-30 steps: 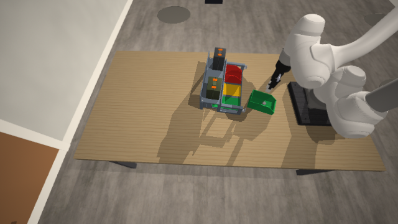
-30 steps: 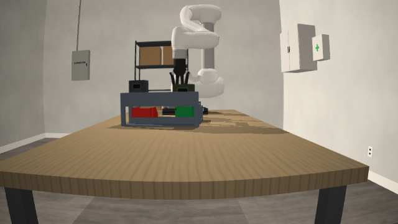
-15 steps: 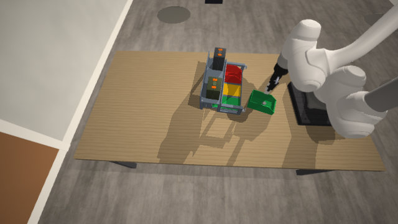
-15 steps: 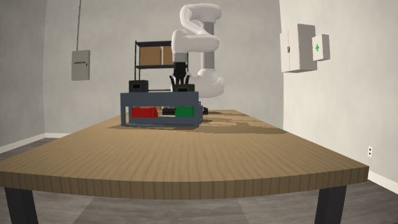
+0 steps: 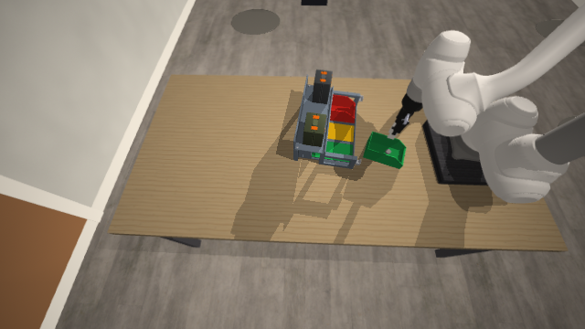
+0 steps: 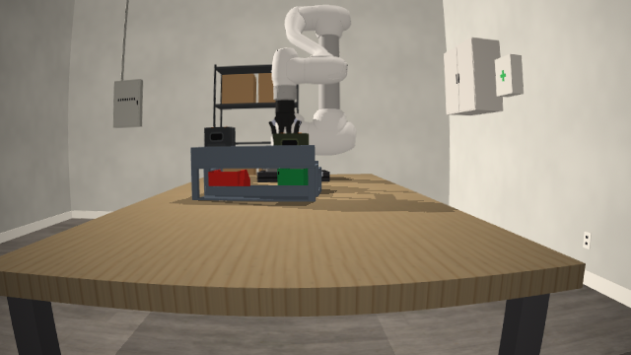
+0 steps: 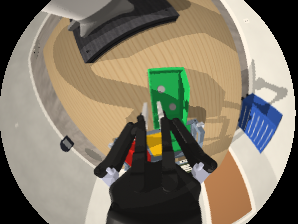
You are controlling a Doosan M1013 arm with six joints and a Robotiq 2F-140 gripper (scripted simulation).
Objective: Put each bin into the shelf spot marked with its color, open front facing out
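Right now the green bin is 80 mm below my hand, 50 mm to the left of it and 10 mm ahead of it. Also, from my hand: red bin: 240 mm ahead, 160 mm to the right, 80 mm below.
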